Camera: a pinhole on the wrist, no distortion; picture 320 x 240 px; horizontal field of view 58.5 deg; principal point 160.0 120.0 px. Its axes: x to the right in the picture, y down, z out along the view. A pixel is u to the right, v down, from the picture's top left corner.
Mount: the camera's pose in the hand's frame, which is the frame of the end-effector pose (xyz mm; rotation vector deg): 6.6 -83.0 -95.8 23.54 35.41 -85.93
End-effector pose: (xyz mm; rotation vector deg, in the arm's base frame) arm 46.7 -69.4 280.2 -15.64 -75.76 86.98
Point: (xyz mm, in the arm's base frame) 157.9 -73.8 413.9
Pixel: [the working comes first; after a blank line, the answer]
In the camera's frame: 29.6 -10.3 105.5

240.1 92.1
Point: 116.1 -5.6 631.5
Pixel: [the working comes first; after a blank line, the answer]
In the camera's frame: 95.9 140.0 269.0

outside the picture
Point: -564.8 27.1 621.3
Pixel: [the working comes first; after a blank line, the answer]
In the camera's frame: -507.2 405.3 444.1

outside the picture
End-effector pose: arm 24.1 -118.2 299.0 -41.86 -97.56 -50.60
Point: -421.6 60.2 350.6
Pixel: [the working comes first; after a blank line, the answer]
In the camera's frame: -152.8 110.2 489.3

70.8 184.4
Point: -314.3 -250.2 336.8
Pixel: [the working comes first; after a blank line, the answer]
In the camera's frame: 106.6 85.5 288.8

265.4 204.6
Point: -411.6 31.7 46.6
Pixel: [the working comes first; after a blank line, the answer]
In the camera's frame: -104.5 -190.0 518.3

102.4 15.2
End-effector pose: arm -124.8 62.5 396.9 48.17 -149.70 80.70
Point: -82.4 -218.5 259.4
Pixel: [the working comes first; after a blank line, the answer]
In the camera's frame: -283.9 -8.2 295.7

outside the picture
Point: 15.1 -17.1 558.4
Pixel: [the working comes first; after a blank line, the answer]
In the camera's frame: 57.5 -60.6 153.7

266.8 7.4
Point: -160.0 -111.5 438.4
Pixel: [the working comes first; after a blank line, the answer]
In the camera's frame: -121.5 85.8 176.1

outside the picture
